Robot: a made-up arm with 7 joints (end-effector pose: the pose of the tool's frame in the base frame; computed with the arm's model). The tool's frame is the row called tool.
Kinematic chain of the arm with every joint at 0, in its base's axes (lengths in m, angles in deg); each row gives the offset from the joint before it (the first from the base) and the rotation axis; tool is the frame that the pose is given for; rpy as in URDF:
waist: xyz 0 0 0.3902 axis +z
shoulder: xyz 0 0 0 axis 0 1 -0.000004
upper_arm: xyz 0 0 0.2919 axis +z
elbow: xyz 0.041 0 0 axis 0 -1 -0.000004
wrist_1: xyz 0.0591 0 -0.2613 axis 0 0.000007 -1
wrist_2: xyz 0 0 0 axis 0 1 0.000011
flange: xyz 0.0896 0 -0.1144 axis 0 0.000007 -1
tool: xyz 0 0 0 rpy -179.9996 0 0
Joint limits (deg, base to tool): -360..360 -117.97..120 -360..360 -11..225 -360..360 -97..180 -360..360
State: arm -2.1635 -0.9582 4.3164 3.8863 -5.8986 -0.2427 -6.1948
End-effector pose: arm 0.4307 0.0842 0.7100 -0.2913 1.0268 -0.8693
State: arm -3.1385 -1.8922 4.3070 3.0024 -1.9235 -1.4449 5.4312
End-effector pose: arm 0.4819 0.0946 0.3218 0.1052 1.1125 2.3278
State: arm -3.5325 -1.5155 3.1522 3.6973 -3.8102 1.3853 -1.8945
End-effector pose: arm 0.5024 -0.1458 0.6886 -0.2199 -0.9402 -2.4140
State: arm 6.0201 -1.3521 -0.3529 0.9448 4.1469 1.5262 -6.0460
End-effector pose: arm -0.1558 -0.1912 0.7628 1.0267 -1.0225 0.1905
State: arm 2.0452 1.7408 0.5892 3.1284 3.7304 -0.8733 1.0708
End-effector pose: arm -0.3596 0.4244 0.2531 0.4116 -1.9823 -0.5241
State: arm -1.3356 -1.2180 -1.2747 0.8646 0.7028 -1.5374 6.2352
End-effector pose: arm -0.3367 0.1978 0.4969 -1.6065 -0.9600 0.6769
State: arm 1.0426 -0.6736 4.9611 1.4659 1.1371 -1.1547 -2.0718
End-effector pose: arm 0.1165 -0.3969 0.6572 1.6006 -0.9329 1.0032
